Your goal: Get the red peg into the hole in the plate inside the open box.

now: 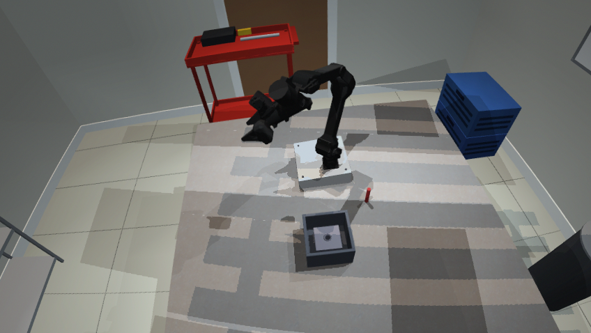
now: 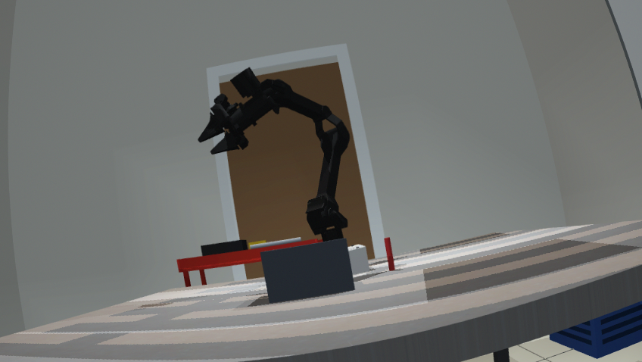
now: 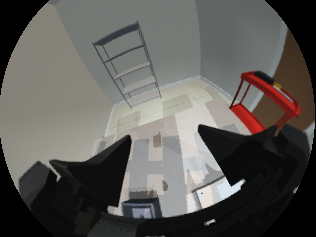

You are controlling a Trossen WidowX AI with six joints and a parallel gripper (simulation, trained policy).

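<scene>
Now: gripper tip 30 mm short of the red peg, 420 mm to the right of it and 350 mm above it. Also, from my gripper tip: plate: 200 mm ahead, 240 mm to the left, 340 mm below; dark box: 200 mm ahead, 240 mm to the left, 360 mm below.
</scene>
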